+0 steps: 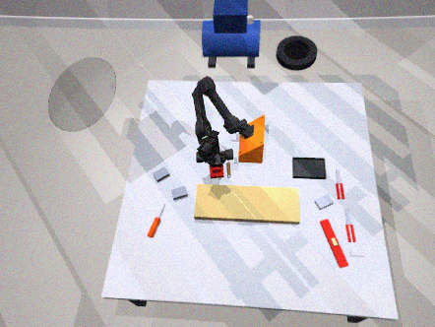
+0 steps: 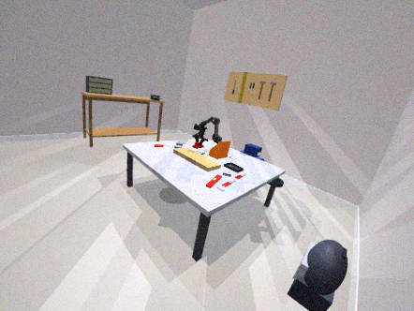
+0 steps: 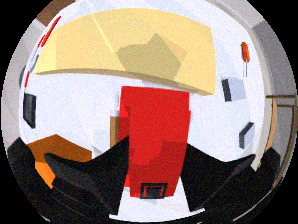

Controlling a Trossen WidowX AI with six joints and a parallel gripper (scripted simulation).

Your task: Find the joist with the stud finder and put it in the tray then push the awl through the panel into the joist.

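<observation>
Right now the awl is 8 cm below my gripper tip and 6 cm to the left of it. Also, from my gripper tip: red stud finder: 2 cm behind, 2 cm above; then red level: 59 cm to the left, 32 cm ahead, 7 cm below; then black tray: 48 cm to the left, 7 cm below, 7 cm behind.
</observation>
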